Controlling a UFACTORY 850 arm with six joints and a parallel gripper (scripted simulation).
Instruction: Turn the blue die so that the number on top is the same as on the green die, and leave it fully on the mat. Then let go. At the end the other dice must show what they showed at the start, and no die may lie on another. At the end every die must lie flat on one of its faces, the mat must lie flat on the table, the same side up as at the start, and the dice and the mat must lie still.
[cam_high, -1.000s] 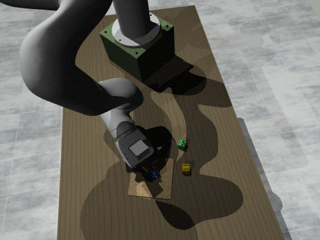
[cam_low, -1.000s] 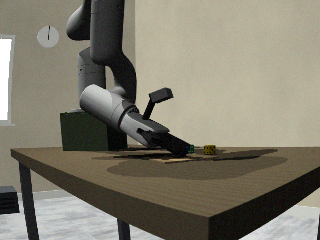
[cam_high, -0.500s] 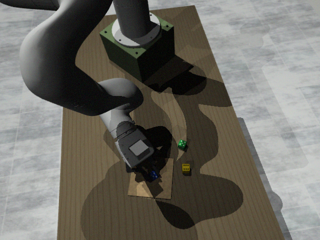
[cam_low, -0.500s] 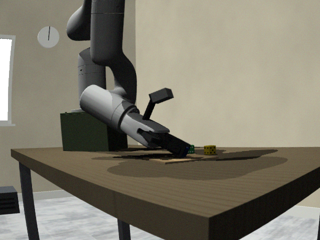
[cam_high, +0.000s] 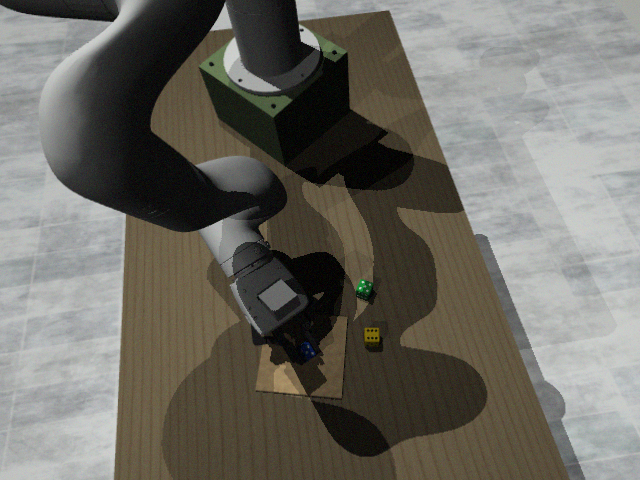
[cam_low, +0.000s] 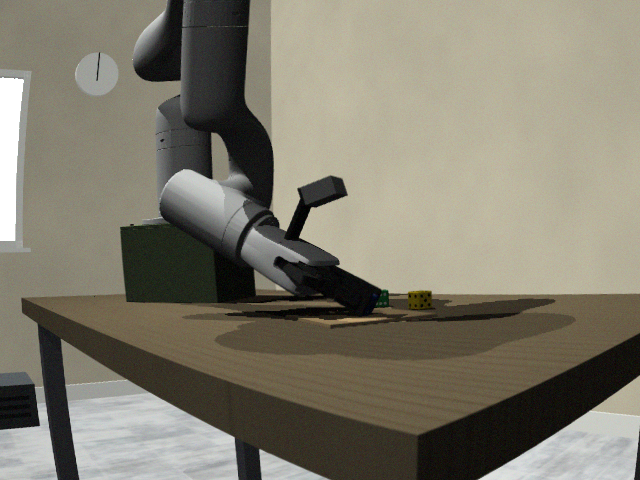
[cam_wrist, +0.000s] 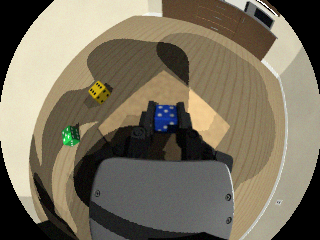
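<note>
My gripper is now 30 mm above the tan mat. Also, from my hand: yellow die: 120 mm to the left, 20 mm below, 20 mm behind; then blue die: 10 mm below, 10 mm ahead; then green die: 110 mm to the left, 110 mm behind, 20 mm below.
</note>
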